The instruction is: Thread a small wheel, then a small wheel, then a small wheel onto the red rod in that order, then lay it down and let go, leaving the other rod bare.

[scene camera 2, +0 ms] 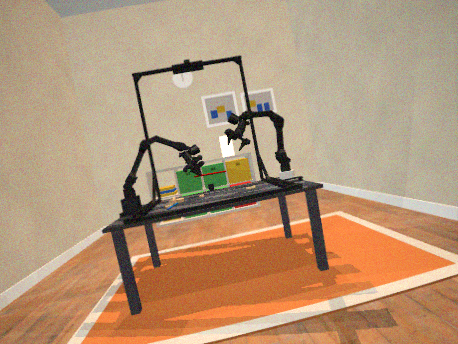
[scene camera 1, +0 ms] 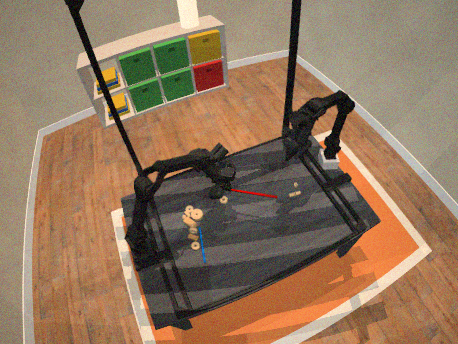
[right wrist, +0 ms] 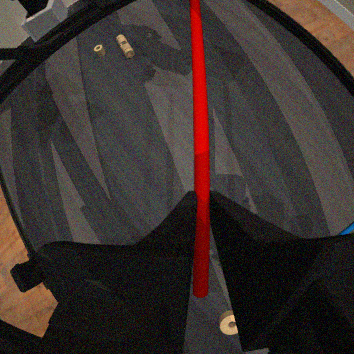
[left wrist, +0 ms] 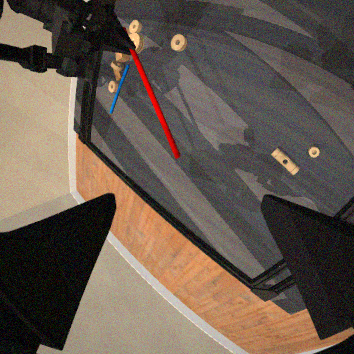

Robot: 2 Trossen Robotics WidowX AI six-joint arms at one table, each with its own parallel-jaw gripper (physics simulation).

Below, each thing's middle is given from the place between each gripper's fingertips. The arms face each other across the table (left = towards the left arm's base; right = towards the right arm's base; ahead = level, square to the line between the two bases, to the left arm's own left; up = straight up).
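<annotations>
My left gripper's 140 mm above the red rod point(right wrist: 200, 115), and it's 190 mm to the left of the rod and 40 mm past it.
As for my right hand, the red rod is 50 mm to the left of it and 50 mm ahead of it. Going by its middle, that rod is nearer to my right hand than to my left gripper.
</annotations>
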